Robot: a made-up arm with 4 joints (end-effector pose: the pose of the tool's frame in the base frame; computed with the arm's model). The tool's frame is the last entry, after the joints.
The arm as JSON. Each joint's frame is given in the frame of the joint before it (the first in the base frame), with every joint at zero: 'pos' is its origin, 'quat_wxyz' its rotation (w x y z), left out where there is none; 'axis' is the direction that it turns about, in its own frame. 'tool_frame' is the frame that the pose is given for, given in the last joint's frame.
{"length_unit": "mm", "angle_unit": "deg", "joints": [
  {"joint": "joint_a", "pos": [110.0, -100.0, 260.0], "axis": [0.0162, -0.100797, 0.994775]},
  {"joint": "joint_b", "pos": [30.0, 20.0, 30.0], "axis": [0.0, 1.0, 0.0]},
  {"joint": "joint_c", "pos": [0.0, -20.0, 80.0], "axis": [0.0, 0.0, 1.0]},
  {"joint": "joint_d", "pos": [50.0, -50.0, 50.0], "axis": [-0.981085, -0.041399, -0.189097]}
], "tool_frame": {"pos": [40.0, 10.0, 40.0], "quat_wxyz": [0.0, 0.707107, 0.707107, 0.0]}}
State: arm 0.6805 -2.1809 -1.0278 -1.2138
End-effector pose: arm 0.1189 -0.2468 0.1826 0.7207 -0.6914 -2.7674
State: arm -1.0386 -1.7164 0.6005 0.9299
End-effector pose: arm 0.0842 0.0292 0.3613 1.0643 -0.0439 -0.4610
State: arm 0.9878 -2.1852 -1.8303 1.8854
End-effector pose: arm 0.1668 -0.1814 0.1824 -2.3033 -1.1418 -0.1461
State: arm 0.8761 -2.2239 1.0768 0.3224
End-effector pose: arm -0.0309 -0.1672 0.2311 0.0264 0.6069 1.3198
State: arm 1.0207 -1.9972 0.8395 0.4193
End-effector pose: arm -0.0143 -0.2060 0.2800 0.1499 0.8408 1.5764
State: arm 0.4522 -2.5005 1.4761 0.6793
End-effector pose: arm -0.0054 -0.0571 0.1774 0.0798 -0.0595 0.6547
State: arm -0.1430 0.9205 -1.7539 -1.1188
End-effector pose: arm 0.2041 -0.1921 0.4562 3.0892 -0.1213 0.2450
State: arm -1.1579 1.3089 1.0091 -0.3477
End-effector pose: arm 0.2411 -0.2789 0.2242 -1.2031 -0.8764 -0.6111
